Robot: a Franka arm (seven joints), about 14 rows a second.
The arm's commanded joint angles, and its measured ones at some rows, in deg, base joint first. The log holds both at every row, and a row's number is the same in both.
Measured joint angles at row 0: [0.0, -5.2, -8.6, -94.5, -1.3, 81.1, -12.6]
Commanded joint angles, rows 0 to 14: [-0.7, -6.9, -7.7, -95.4, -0.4, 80.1, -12.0]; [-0.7, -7.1, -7.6, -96.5, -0.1, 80.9, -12.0]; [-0.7, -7.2, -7.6, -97.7, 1.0, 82.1, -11.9]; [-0.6, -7.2, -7.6, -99.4, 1.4, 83.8, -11.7]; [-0.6, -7.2, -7.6, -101.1, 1.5, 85.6, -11.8]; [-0.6, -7.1, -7.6, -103.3, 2.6, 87.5, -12.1]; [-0.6, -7.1, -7.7, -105.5, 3.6, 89.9, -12.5]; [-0.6, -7.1, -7.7, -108.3, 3.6, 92.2, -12.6]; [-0.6, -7.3, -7.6, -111.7, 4.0, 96.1, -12.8]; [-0.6, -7.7, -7.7, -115.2, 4.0, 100.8, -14.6]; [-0.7, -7.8, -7.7, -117.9, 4.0, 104.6, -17.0]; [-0.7, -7.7, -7.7, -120.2, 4.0, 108.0, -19.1]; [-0.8, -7.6, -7.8, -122.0, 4.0, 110.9, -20.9]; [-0.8, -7.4, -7.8, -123.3, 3.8, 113.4, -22.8]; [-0.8, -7.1, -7.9, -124.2, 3.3, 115.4, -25.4]
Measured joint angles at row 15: [-0.1, -5.3, -8.2, -121.0, 3.1, 111.7, -21.0]
